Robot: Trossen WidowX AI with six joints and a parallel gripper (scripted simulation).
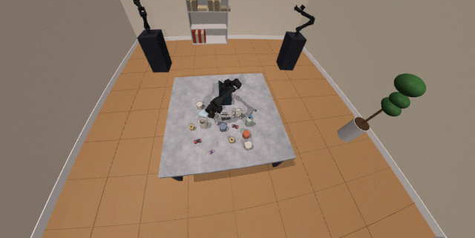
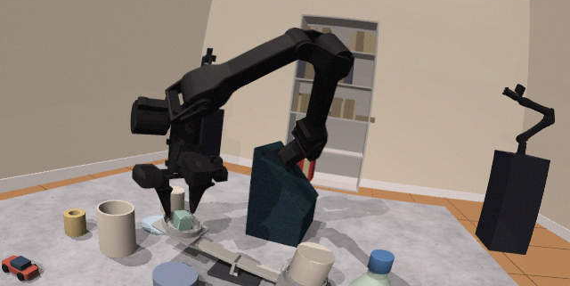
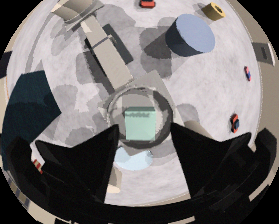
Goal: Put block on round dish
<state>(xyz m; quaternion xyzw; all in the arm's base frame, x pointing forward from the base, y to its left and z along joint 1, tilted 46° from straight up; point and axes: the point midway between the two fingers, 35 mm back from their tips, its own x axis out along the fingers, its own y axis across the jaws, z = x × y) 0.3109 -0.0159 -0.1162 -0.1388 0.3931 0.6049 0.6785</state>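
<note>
Right now the block is 1 cm below my gripper tip. Also, from my gripper tip: pale blue round dish 8 cm behind, 13 cm to the right, 10 cm below; then balance 2 cm behind, 12 cm to the left, 6 cm below; then open beige cylinder 7 cm ahead, 12 cm to the right, 6 cm below.
</note>
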